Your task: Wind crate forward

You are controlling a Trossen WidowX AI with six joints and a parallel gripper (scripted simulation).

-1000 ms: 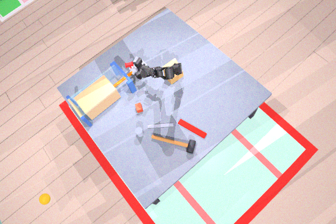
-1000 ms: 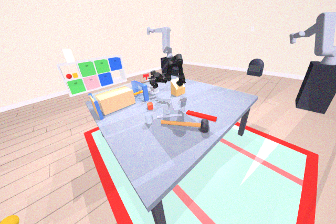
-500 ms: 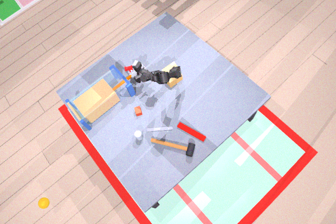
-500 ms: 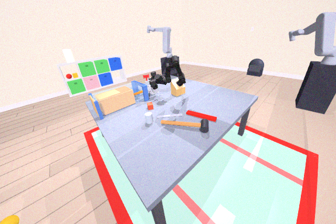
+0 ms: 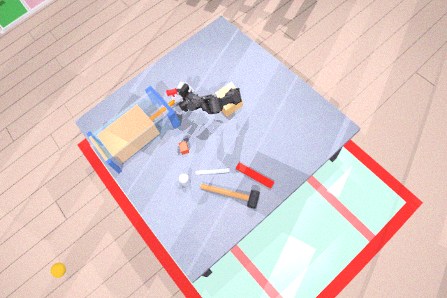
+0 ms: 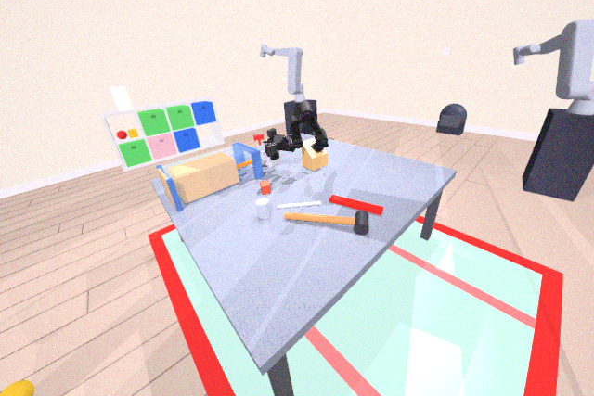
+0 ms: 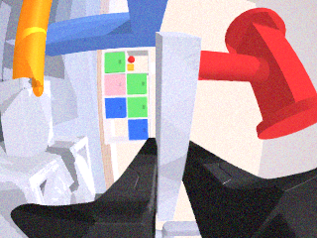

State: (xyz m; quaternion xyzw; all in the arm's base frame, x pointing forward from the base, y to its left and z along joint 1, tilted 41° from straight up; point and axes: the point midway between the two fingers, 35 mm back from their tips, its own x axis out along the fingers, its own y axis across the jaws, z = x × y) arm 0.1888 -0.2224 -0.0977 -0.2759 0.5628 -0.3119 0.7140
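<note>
Now: the red knob 4 cm ahead of my gripper tip, 4 cm above it and 3 cm to the left of it. Round my gripper tip: white bar: 48 cm to the left, 20 cm ahead, 15 cm below; white crank handle: 1 cm to the left, 1 cm ahead, 1 cm above; white winch: 12 cm below, 7 cm behind, 1 cm to the right.
</note>
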